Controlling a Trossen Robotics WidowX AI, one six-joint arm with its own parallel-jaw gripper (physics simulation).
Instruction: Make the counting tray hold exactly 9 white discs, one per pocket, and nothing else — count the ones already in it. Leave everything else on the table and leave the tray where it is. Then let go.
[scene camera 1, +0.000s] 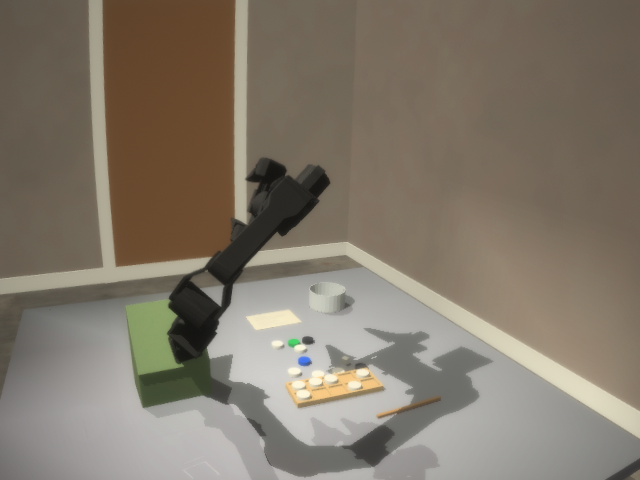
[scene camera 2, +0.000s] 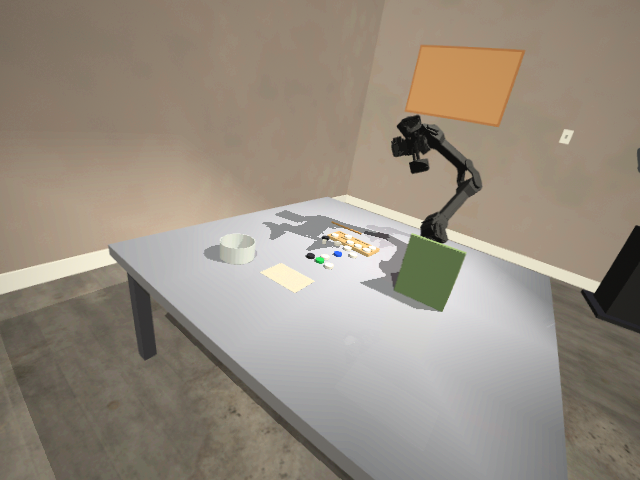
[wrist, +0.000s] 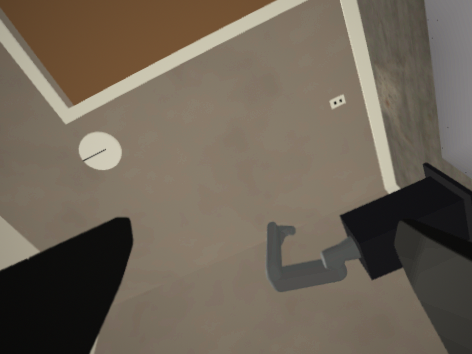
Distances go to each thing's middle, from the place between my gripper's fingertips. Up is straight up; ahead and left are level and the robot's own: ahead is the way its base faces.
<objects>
I see the wooden counting tray (scene camera 1: 326, 393) 17 cm ahead of my hand, 15 cm to the right of it and 45 cm below it. From my hand the other things lie so: white bowl (scene camera 1: 325, 297) 43 cm ahead, 29 cm to the left, 43 cm below.
</objects>
